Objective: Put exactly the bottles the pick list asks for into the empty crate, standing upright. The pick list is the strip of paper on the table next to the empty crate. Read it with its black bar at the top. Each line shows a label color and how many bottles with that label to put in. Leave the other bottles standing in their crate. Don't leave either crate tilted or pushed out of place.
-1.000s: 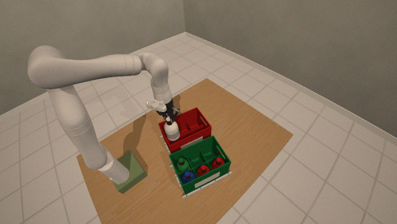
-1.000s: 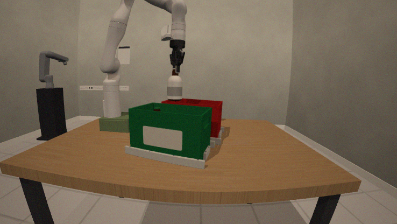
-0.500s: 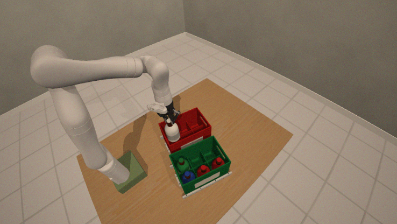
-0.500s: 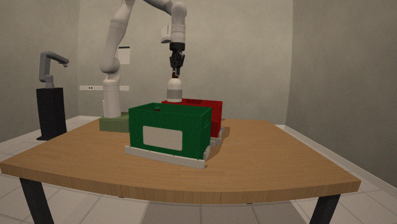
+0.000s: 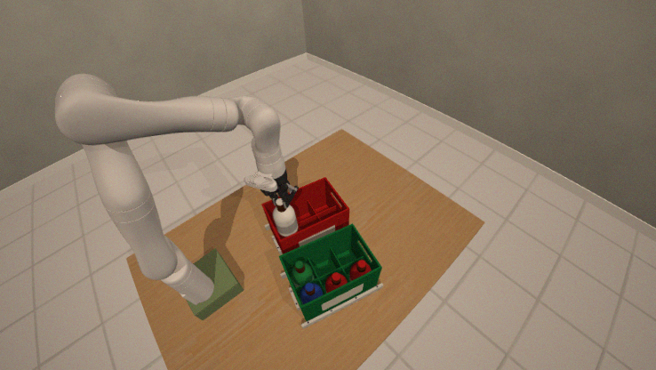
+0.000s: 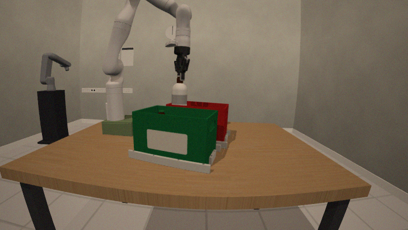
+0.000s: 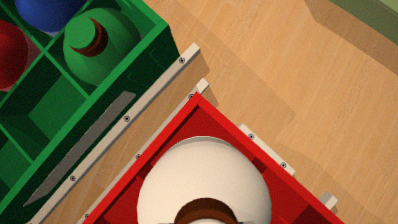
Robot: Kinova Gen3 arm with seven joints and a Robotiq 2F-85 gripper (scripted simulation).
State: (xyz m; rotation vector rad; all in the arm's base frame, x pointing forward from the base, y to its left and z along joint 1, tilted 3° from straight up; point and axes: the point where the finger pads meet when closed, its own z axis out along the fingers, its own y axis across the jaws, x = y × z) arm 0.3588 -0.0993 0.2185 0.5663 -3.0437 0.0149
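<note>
Now: the white-labelled bottle 7 cm below my hand. From my hand the other things lie so: green crate: 2 cm behind, 20 cm to the right, 22 cm below; then red crate: 9 cm ahead, 1 cm to the left, 22 cm below; then green-label bottle: 8 cm behind, 13 cm to the right, 22 cm below.
</note>
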